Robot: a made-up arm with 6 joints.
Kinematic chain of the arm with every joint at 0, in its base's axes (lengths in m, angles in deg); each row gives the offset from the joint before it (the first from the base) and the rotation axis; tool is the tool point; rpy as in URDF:
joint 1: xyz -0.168 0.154 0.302 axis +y
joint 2: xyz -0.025 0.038 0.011 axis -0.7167 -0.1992 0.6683
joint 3: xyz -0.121 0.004 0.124 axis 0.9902 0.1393 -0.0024
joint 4: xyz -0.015 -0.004 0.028 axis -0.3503 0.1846 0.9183
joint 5: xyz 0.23 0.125 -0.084 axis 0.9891 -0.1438 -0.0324
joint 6: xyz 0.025 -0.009 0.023 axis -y
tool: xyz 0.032 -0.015 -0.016 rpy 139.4 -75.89 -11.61
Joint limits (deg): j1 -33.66..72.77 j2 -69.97..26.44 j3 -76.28..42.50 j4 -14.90..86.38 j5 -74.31..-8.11 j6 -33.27..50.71
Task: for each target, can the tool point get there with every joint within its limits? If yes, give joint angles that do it. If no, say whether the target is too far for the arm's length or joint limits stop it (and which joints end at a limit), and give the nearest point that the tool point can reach.
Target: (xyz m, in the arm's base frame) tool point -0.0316 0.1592 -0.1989
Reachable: no: joint limits stop it (at a limit: joint 1, joint 2, joint 5, joint 6) | nearest point -0.1967 0.1752 0.0482 | short by 0.298 m
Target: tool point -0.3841 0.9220 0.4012
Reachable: no: too far | nearest point -0.3664 0.5126 0.3931 | short by 0.410 m
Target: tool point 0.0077 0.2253 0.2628
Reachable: yes | joints 33.62 -39.80 -22.76 6.84 -68.63 31.15
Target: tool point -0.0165 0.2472 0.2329
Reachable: yes | joints 54.85 -12.94 -13.75 -0.90 -29.43 -3.13
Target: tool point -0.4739 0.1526 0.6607
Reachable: no: joint limits stop it (at a limit: joint 1, joint 2, joint 3, joint 6) | nearest point -0.3429 0.2674 0.6471 | short by 0.175 m
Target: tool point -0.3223 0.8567 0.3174
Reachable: no: too far | nearest point -0.3467 0.5121 0.3218 | short by 0.345 m
